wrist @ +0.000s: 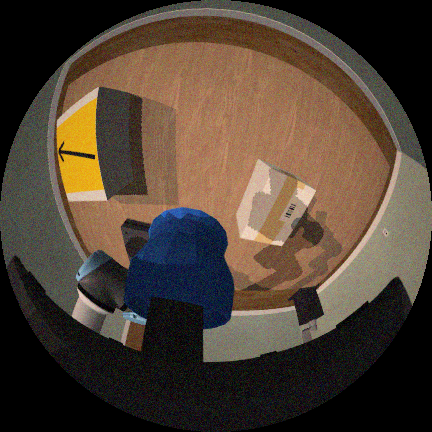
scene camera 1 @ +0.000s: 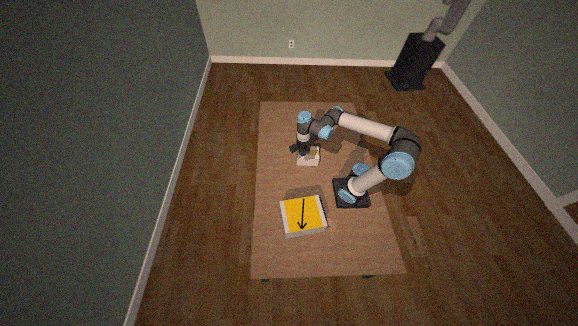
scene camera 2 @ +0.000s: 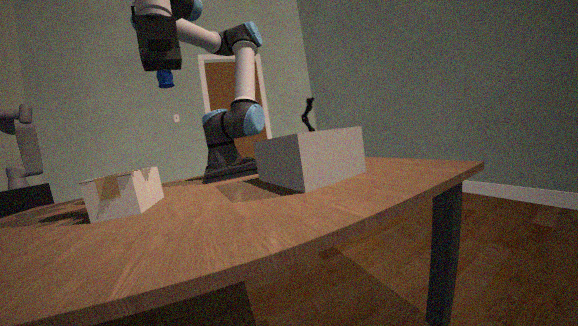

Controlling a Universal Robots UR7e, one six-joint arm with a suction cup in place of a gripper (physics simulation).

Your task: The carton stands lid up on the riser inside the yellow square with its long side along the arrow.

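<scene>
The carton [scene camera 1: 309, 161] [scene camera 2: 114, 199] [wrist: 274, 206], a whitish box with a tan tape strip and a small dark-printed label, rests on the table, apart from the riser. The taped face with the label is uppermost in the wrist view. The riser [scene camera 1: 306, 233] [scene camera 2: 332, 159] [wrist: 118, 145] is a larger light box; its side looks dark in the wrist view. On its top lies the yellow square [scene camera 1: 312, 214] [wrist: 80, 175] with a black arrow [scene camera 1: 302, 212] [wrist: 77, 154]. My blue suction cup [scene camera 2: 166, 86] [wrist: 182, 216] is off and hangs in the air above the table, touching nothing.
The wooden table [scene camera 1: 280, 260] [scene camera 2: 210, 240] [wrist: 215, 90] bears the carton, the riser and my arm's dark base [scene camera 1: 352, 202]. The base stands beside the riser. Another arm on a black stand [scene camera 1: 417, 57] [scene camera 2: 25, 200] is on the floor by the far wall.
</scene>
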